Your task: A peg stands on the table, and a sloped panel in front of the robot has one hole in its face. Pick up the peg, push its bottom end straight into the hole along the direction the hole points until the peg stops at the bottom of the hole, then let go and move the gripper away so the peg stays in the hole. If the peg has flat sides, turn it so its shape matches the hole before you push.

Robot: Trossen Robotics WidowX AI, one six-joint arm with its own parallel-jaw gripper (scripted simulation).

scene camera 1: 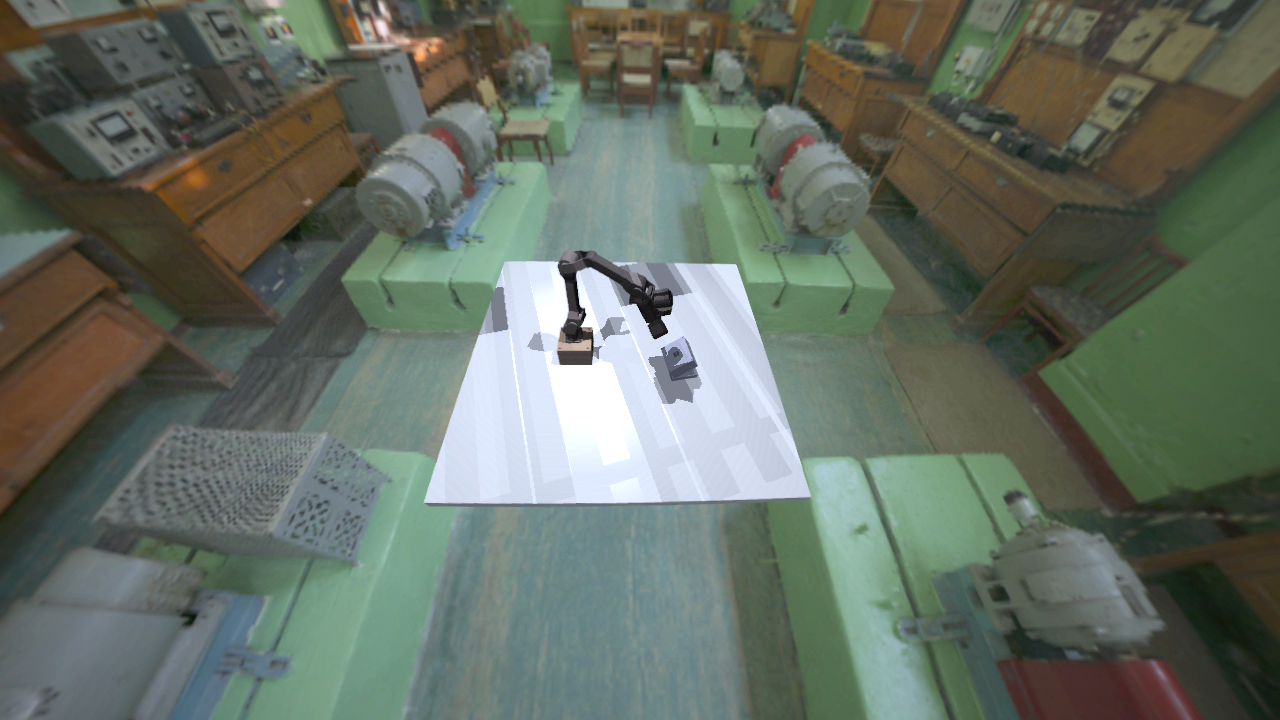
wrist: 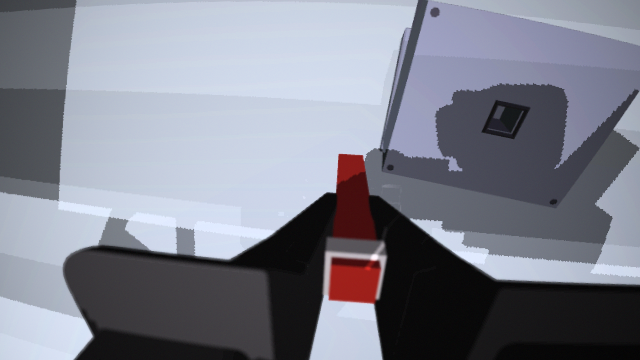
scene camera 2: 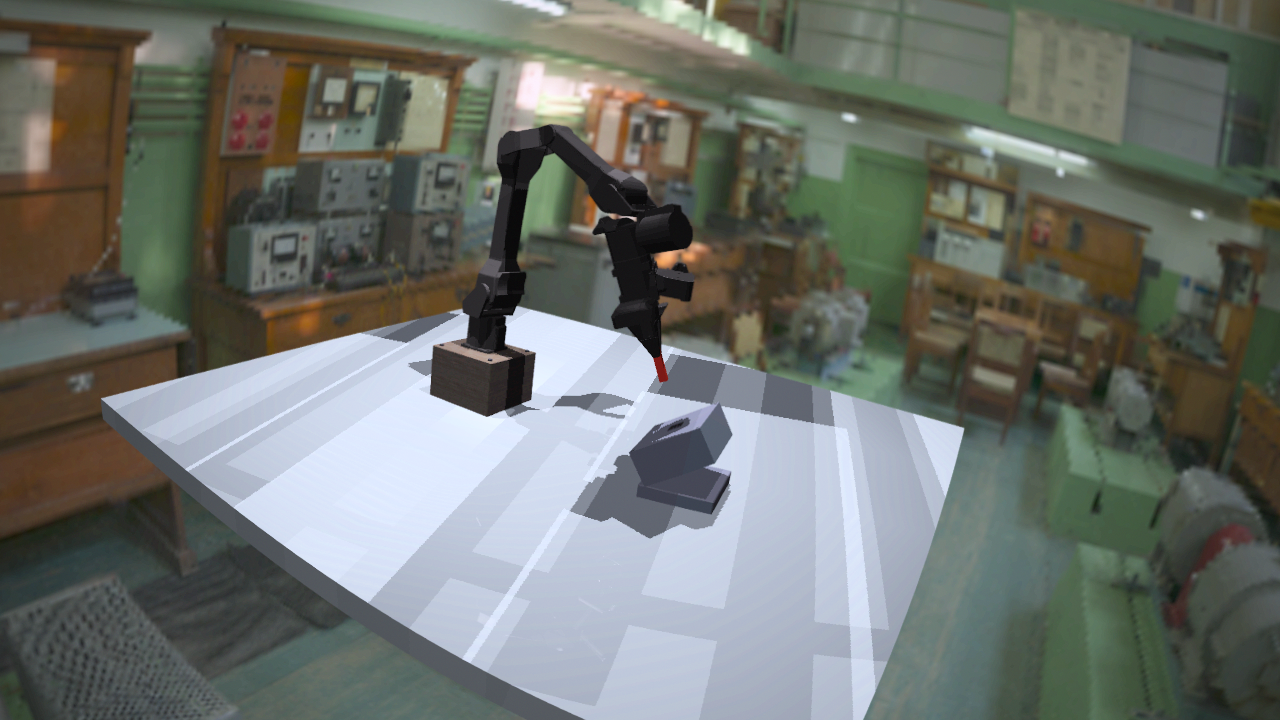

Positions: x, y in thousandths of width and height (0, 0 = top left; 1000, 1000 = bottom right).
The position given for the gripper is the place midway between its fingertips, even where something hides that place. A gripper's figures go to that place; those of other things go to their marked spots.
The gripper (wrist: 549, 571) is 0.11 m from the lens. A red square peg (wrist: 555, 724): 0.07 m from the lens. A panel block (wrist: 712, 188): 0.19 m from the lens. The marked spots on the red square peg and the panel block are 0.14 m apart.
